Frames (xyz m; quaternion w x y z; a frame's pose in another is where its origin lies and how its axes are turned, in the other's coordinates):
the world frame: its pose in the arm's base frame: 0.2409 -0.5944 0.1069 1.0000 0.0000 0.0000 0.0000
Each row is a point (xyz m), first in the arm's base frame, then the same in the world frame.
Working: the arm's base frame: its pose in the world frame: -0.2409 0.5944 -0.1069 1.0000 0.0000 0.0000 0.0000

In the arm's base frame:
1: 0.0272 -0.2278 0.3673
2: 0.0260 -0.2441 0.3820
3: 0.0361 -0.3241 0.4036
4: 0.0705 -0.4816 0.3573
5: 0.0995 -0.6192 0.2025
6: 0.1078 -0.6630 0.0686
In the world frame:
1: -0.2137 0.3666 0.2604
2: -0.2149 0.3503 0.2751
3: -0.2048 0.2703 0.2967
4: -0.1704 0.1128 0.2504
5: -0.1414 -0.0248 0.0956
6: -0.1331 -0.0686 -0.0383

